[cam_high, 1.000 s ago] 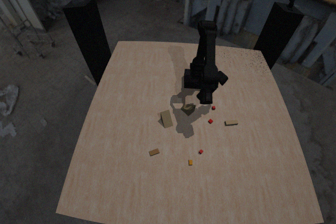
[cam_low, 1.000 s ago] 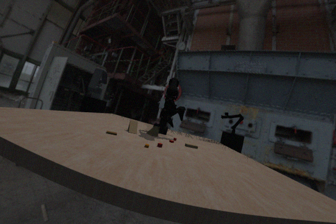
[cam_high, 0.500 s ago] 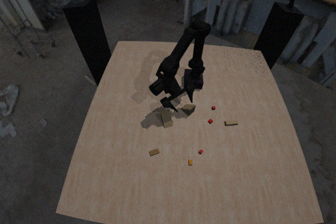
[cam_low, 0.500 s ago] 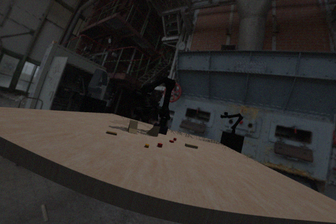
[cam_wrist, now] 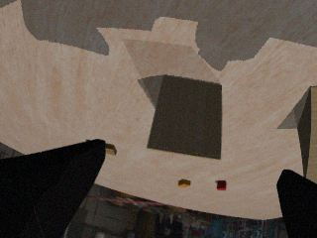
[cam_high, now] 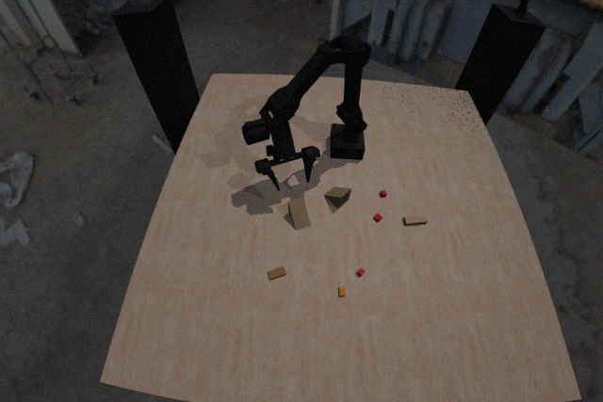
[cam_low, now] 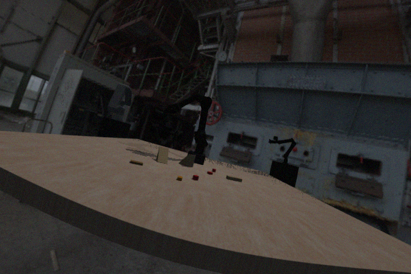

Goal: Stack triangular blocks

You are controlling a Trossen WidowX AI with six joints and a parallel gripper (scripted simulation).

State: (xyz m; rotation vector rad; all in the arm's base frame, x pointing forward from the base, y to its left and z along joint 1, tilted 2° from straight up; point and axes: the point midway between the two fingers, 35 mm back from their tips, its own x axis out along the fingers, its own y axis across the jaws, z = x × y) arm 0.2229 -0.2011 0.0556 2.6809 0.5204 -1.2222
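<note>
My gripper tip is now 50 mm short of the triangular block, 10 mm to the right of it and 70 mm above it. Also, from my gripper tip: tan flat block 60 mm ahead, 390 mm to the left, 80 mm below; then brown flat block 240 mm ahead, 40 mm to the right, 80 mm below; then small yellow cube 290 mm ahead, 140 mm to the left, 80 mm below.
</note>
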